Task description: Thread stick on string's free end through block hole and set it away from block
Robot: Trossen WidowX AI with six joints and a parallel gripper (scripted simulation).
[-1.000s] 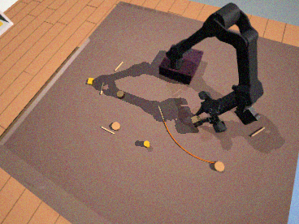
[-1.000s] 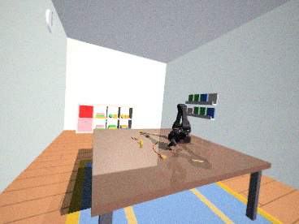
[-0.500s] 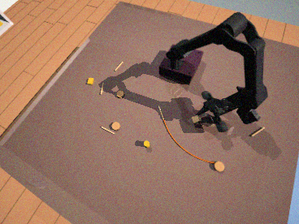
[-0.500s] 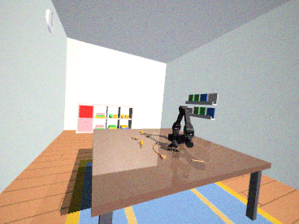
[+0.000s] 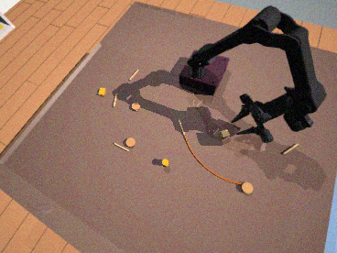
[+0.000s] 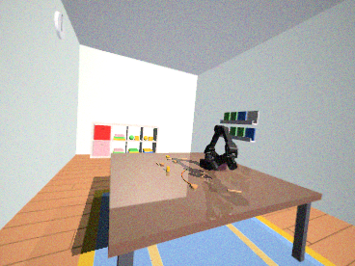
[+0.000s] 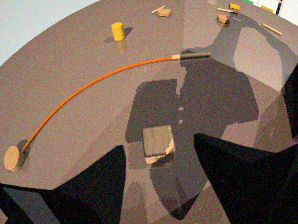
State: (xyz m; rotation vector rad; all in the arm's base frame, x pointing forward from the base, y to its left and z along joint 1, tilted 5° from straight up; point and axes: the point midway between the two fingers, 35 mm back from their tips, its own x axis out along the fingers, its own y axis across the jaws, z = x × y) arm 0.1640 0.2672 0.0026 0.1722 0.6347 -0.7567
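Now: gripper tip 60 mm above the small wooden block, 20 mm to the left of it and 20 mm short of it. Also, from my gripper tip: yellow cylinder (240 mm ahead, 170 mm to the right, 50 mm below); thin wooden stick (180 mm to the right, 80 mm ahead, 70 mm below); yellow cube (640 mm to the right, 100 mm ahead, 60 mm below).
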